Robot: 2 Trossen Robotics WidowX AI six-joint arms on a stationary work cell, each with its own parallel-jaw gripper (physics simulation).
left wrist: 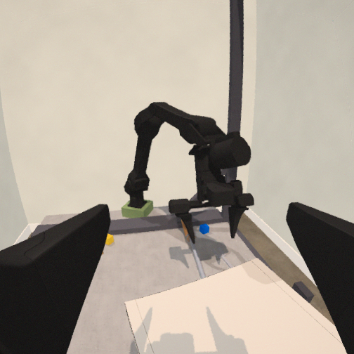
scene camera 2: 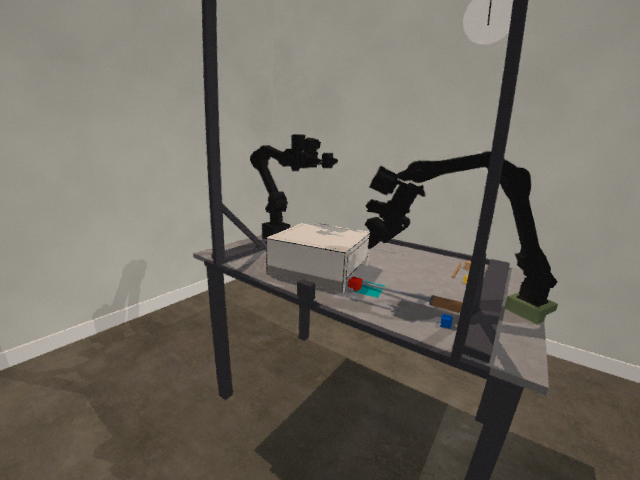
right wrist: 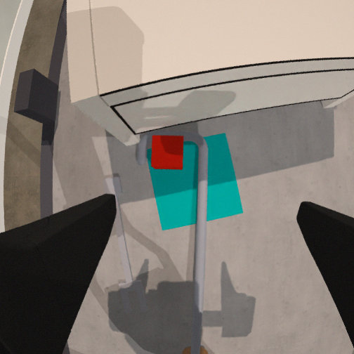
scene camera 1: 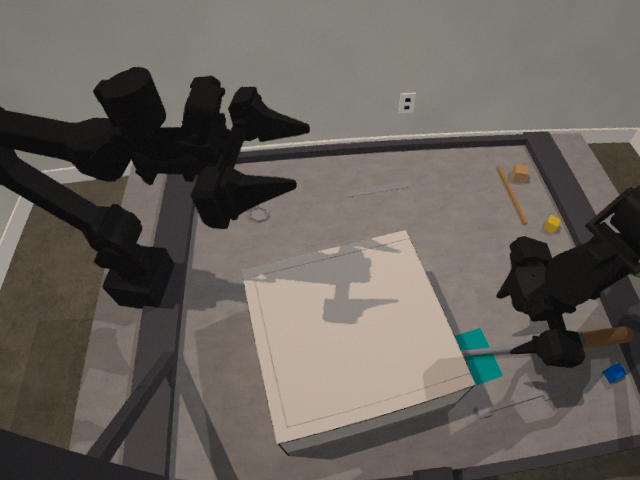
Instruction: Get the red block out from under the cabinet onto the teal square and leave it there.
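Seen in the pictures: left gripper, fingertip midpoint: (scene camera 2: 329, 160) (scene camera 1: 303, 154); right gripper, fingertip midpoint: (scene camera 2: 376, 245) (scene camera 1: 505, 324); left arm's base, link origin: (scene camera 2: 276, 223) (scene camera 1: 133, 267); right arm's base, link origin: (scene camera 2: 532, 299).
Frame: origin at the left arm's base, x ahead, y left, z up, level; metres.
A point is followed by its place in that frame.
The red block (scene camera 2: 355, 284) @[y -0.122, x 0.624, z -0.055 m] (right wrist: 167, 152) is outside the cabinet's front edge, inside the curve of a metal hook. In the right wrist view it overlaps a cabinet-side corner of the teal square (scene camera 1: 483, 369) @[y -0.091, x 0.663, z -0.078 m] (right wrist: 225, 200); whether its whole base is on the square is unclear. The hook's rod (right wrist: 201, 240) crosses the square to a wooden handle (scene camera 1: 607, 336) @[y -0.029, x 0.891, z -0.033 m] (scene camera 2: 447, 303) @[y -0.038, x 0.888, z -0.040 m]. The white cabinet (scene camera 1: 351, 361) @[y -0.144, x 0.427, z 0.057 m] (scene camera 2: 305, 258) @[y -0.214, x 0.483, z 0.011 m] hides the block in scene camera 1. My right gripper (scene camera 1: 505, 323) @[y -0.071, x 0.652, z 0.074 m] (left wrist: 213, 240) (right wrist: 210, 207) is open and empty above the rod. My left gripper (scene camera 1: 302, 156) @[y 0.000, x 0.352, z 0.316 m] is open and empty, high up.
A blue block (scene camera 1: 614, 372) @[y -0.090, x 0.904, z -0.053 m] (scene camera 2: 446, 321) @[y -0.098, x 0.917, z -0.059 m] lies beside the handle. A thin grey forked tool (right wrist: 122, 235) lies beside the rod. A yellow block (scene camera 1: 552, 224) @[y 0.237, x 0.837, z -0.054 m], an orange block (scene camera 1: 520, 173) @[y 0.379, x 0.783, z -0.050 m] and a wooden stick (scene camera 1: 511, 196) @[y 0.325, x 0.761, z -0.073 m] lie toward the far right in scene camera 1.
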